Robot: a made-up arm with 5 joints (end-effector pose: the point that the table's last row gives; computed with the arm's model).
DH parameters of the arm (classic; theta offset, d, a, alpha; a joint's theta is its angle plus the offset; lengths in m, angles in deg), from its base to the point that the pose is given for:
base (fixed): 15.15 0 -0.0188 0
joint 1: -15.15 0.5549 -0.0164 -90
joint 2: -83.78 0 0.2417 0
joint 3: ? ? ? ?
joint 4: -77.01 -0.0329 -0.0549 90
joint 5: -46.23 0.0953 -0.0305 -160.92
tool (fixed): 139.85 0.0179 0 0
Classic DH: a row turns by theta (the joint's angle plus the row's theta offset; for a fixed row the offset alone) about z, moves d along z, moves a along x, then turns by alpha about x.
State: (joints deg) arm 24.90 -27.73 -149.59 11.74 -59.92
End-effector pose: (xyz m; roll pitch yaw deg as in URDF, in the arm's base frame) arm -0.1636 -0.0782 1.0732 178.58 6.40 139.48
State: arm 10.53 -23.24 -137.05 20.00 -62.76
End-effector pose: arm -0.0591 -0.0186 1.0809 -157.76 -2.69 123.30
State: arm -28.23 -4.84 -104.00 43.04 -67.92
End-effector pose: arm 0.2032 -0.1322 0.9094 -83.05 -17.96 67.35
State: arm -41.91 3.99 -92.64 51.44 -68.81
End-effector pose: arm 0.2070 -0.2174 0.7951 -52.96 -17.82 44.81
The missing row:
joint 3: -19.22 0 -0.2108 0
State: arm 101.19 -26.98 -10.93 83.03 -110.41
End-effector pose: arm 0.0030 0.0231 0.5753 30.44 -28.34 -157.32
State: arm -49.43 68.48 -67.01 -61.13 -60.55
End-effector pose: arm 0.2034 -0.2720 0.4075 -76.81 -24.81 40.49
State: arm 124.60 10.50 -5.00 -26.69 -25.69
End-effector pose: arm -0.1095 0.1311 0.5256 -28.01 -29.46 162.72
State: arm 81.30 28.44 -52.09 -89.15 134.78
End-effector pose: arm 0.0890 0.2774 0.6717 94.79 38.71 -6.18
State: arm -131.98 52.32 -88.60 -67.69 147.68
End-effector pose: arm -0.3415 -0.2687 0.6154 82.45 51.05 135.87
